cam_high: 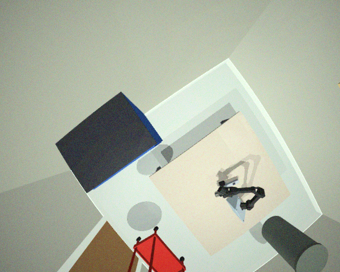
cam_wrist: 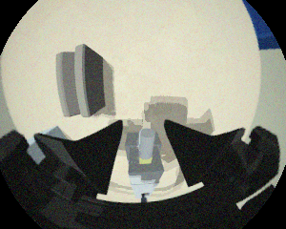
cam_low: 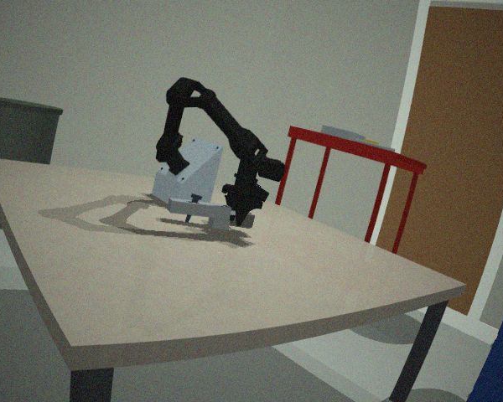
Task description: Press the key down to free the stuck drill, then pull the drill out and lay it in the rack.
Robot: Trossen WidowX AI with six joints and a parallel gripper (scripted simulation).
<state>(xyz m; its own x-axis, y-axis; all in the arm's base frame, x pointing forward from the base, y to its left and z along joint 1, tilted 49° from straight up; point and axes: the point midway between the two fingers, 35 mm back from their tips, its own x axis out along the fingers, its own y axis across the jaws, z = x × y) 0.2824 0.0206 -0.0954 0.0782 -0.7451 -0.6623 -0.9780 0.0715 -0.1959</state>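
Now: the drill 10 mm behind my gripper tip, 50 mm to the right of it and 30 mm above it. The rest, counted from my gripper tip: light grey block: 20 mm behind, 110 mm to the right, 20 mm above; then dark key: 30 mm behind, 140 mm to the right, 30 mm above; then grey slotted rack: 60 mm behind, 70 mm to the left.
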